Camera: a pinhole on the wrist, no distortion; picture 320 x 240 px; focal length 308.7 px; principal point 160.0 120.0 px. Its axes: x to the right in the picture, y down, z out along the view. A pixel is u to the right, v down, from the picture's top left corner.
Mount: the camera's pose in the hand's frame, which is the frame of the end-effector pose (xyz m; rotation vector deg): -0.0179 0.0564 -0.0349 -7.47 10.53 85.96
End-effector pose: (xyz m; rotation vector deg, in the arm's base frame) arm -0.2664 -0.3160 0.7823 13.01 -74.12 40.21
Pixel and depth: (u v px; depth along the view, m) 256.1 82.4 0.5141
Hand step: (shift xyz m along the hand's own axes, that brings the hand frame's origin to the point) 0.0751 0.3110 0.4345
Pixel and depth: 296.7 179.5 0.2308
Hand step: -0.0467 0.2053 0.1717
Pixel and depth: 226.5 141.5 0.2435
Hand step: -0.0218 0.1573 0.1934
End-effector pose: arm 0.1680 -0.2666 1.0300 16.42 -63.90 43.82
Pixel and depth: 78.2 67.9 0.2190
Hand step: 0.0243 0.0408 0.1902
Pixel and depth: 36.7 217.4 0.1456
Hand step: -0.0613 0.0316 0.1206
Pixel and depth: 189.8 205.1 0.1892
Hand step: -0.0611 0.1155 0.1481
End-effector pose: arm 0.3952 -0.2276 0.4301 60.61 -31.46 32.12
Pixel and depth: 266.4 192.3 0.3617
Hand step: -0.0802 0.2560 0.2965
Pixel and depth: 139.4 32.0 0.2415
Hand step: 0.0596 0.0841 0.2029
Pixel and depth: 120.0 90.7 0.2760
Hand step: 0.0172 0.0746 0.2418
